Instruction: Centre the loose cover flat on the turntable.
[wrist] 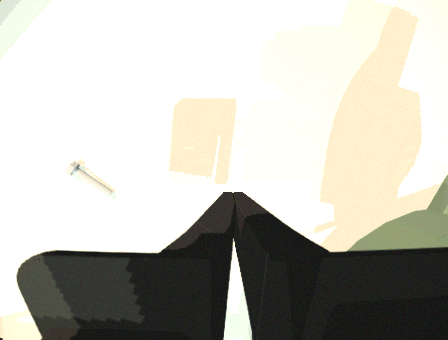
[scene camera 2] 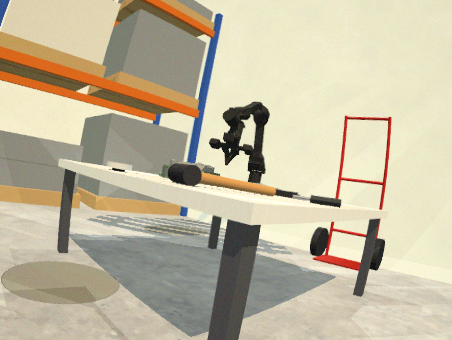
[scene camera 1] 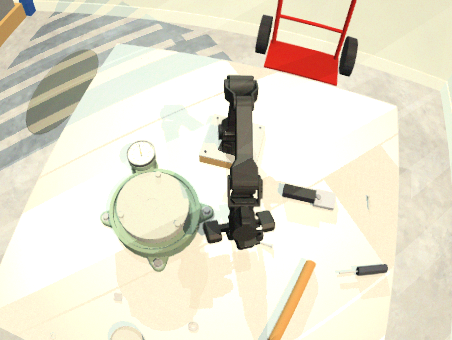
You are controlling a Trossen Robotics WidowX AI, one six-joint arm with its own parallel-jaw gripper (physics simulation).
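Pixels of known places: gripper, fingertip midpoint: [wrist: 232,201] [scene camera 2: 226,165]; arm's base at its link origin: [scene camera 1: 230,145].
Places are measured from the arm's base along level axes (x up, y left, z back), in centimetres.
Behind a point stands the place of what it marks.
A pale disc-shaped cover [scene camera 1: 152,205] @[z -31.7, x 4.7, y -13.2 cm] with several small round studs lies on the round green turntable [scene camera 1: 194,235] @[z -33.5, x -1.8, y 1.0 cm] [wrist: 400,234] @[z -38.6, x -1.5, y -0.6 cm], inside its rim as seen from above. The disc looks roughly flat; the frames do not settle how exactly it is centred. In scene camera 2 the green turntable shows small behind the mallet head. My gripper [scene camera 1: 245,242] @[z -33.9, x 5.6, y 14.6 cm] [scene camera 2: 228,162] @[z -33.9, x 5.6, y 14.6 cm] [wrist: 232,201] @[z -33.9, x 5.6, y 14.6 cm] is shut and empty, its fingertips together and pointing down. It hangs above the table, to the right of the turntable in scene camera 1. The cover does not show in the wrist view.
A dial gauge [scene camera 1: 141,153] @[z -17.2, x 6.1, y -24.1 cm] is attached behind the turntable. A bolt [scene camera 1: 266,245] @[z -28.0, x -3.4, y 22.6 cm] [wrist: 92,180] @[z -27.8, x -3.4, y 22.5 cm] lies near the gripper. A mallet [scene camera 1: 292,301] @[z -43.6, x -0.2, y 35.8 cm] [scene camera 2: 235,184] @[z -48.3, x -1.6, y 37.4 cm], a screwdriver [scene camera 1: 371,270] @[z -26.1, x -1.2, y 58.5 cm] [scene camera 2: 325,201] @[z -26.6, x -2.7, y 59.8 cm], a black-and-grey tool [scene camera 1: 300,193] @[z -7.8, x -1.1, y 27.6 cm] and a washer [scene camera 1: 193,326] @[z -60.2, x -3.8, y 11.8 cm] lie on the table.
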